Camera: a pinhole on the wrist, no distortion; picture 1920 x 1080 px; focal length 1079.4 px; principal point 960.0 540.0 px. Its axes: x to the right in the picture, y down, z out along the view. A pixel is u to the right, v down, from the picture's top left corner.
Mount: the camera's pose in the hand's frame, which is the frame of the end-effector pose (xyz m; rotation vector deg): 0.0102 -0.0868 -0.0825 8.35 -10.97 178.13
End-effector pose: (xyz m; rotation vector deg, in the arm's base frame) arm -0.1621 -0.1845 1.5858 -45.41 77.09 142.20
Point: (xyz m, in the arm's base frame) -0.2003 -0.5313 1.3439
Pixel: behind the camera
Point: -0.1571 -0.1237 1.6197
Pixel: outside the picture
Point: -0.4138 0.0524 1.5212
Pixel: 394.7 353.3
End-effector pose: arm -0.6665 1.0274 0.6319 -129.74 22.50 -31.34
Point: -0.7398 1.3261 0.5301
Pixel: outside the picture
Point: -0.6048 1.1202 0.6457
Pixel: 1023.0 350.7
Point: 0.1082 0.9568 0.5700
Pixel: outside the picture
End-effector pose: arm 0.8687 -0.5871 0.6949 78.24 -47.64 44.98
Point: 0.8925 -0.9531 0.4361
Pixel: 1622.4 631.0
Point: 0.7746 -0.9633 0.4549
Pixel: 1742.4 349.4
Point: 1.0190 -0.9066 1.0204
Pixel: 168.9 124.0
